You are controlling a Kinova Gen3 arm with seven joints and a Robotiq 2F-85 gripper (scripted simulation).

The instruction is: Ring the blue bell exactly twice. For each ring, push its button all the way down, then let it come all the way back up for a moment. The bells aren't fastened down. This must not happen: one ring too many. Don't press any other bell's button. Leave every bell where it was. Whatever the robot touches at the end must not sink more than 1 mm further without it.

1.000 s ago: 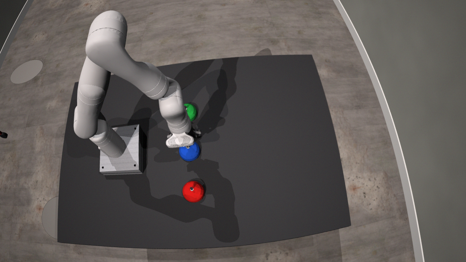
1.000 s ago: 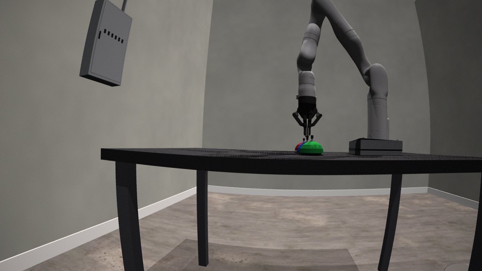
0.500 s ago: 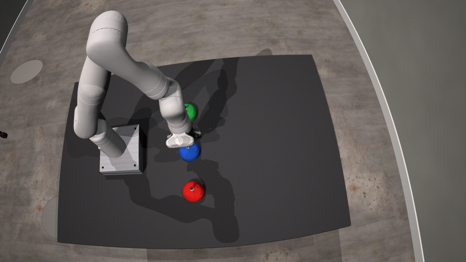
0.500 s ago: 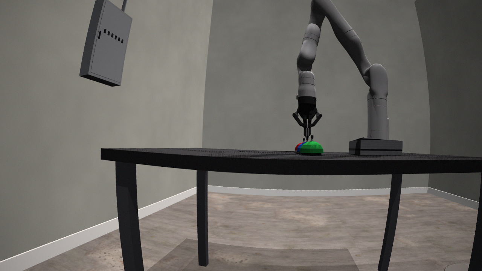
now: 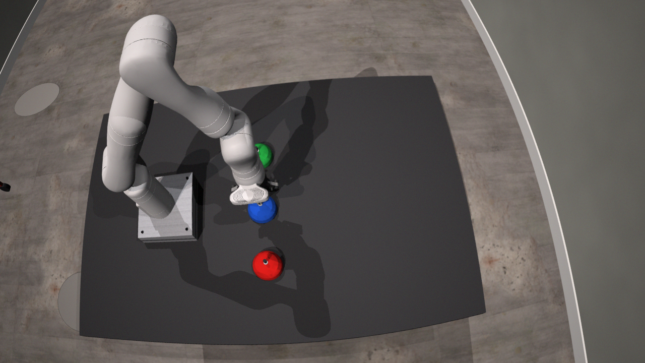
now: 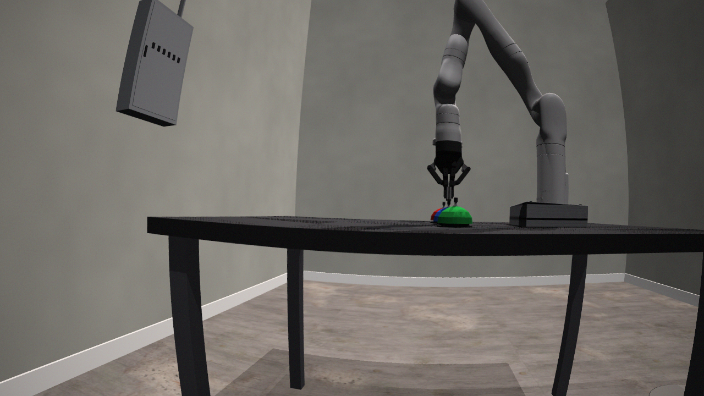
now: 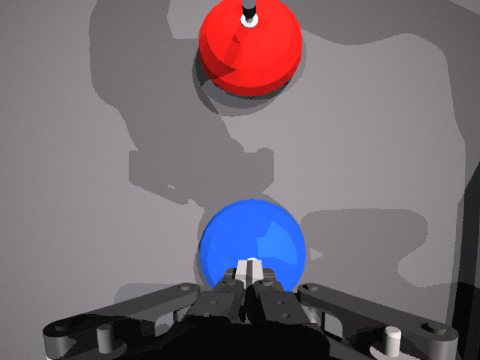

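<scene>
The blue bell is 4 cm below my hand. Also, from my hand: red bell 17 cm to the right, 4 cm below, 1 cm behind; then green bell 17 cm to the left, 4 cm below, 1 cm ahead.
</scene>
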